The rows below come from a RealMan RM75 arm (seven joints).
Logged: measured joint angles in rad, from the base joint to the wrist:
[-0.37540 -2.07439 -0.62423 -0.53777 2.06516 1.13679 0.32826]
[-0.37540 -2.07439 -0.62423 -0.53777 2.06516 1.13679 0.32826]
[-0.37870 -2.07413 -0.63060 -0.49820 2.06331 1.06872 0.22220]
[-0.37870 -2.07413 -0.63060 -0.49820 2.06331 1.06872 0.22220]
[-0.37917 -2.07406 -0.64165 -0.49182 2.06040 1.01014 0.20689]
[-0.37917 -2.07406 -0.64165 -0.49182 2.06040 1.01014 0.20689]
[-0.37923 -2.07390 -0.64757 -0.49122 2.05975 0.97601 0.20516]
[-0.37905 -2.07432 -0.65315 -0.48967 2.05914 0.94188 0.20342]
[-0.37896 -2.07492 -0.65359 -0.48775 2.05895 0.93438 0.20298]
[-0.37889 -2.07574 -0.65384 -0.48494 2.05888 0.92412 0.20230]
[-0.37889 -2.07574 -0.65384 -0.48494 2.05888 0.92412 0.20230]
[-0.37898 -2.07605 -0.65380 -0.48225 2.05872 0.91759 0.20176]
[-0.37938 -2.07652 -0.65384 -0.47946 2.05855 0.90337 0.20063]
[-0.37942 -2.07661 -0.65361 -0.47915 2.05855 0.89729 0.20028]
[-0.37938 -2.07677 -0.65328 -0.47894 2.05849 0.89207 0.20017]
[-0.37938 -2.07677 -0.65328 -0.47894 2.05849 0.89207 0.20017]
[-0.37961 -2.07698 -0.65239 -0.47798 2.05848 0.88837 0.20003]
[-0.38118 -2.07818 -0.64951 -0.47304 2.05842 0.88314 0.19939]
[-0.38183 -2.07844 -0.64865 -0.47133 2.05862 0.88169 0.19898]
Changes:
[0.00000 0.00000 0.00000 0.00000 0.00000 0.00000 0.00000]
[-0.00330 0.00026 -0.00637 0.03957 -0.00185 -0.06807 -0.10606]
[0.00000 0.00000 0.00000 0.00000 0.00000 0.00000 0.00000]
[-0.00047 0.00007 -0.01105 0.00638 -0.00291 -0.05858 -0.01531]
[0.00000 0.00000 0.00000 0.00000 0.00000 0.00000 0.00000]
[-0.00006 0.00016 -0.00592 0.00060 -0.00065 -0.03413 -0.00173]
[0.00018 -0.00042 -0.00558 0.00155 -0.00061 -0.03413 -0.00174]
[0.00009 -0.00060 -0.00044 0.00192 -0.00019 -0.00750 -0.00044]
[0.00007 -0.00082 -0.00025 0.00281 -0.00007 -0.01026 -0.00068]
[0.00000 0.00000 0.00000 0.00000 0.00000 0.00000 0.00000]
[-0.00009 -0.00031 0.00004 0.00269 -0.00016 -0.00653 -0.00054]
[-0.00040 -0.00047 -0.00004 0.00279 -0.00017 -0.01422 -0.00113]
[-0.00004 -0.00009 0.00023 0.00031 0.00000 -0.00608 -0.00035]
[0.00004 -0.00016 0.00033 0.00021 -0.00006 -0.00522 -0.00011]
[0.00000 0.00000 0.00000 0.00000 0.00000 0.00000 0.00000]
[-0.00023 -0.00021 0.00089 0.00096 -0.00001 -0.00370 -0.00014]
[-0.00157 -0.00120 0.00288 0.00494 -0.00006 -0.00523 -0.00064]
[-0.00065 -0.00026 0.00086 0.00171 0.00020 -0.00145 -0.00041]

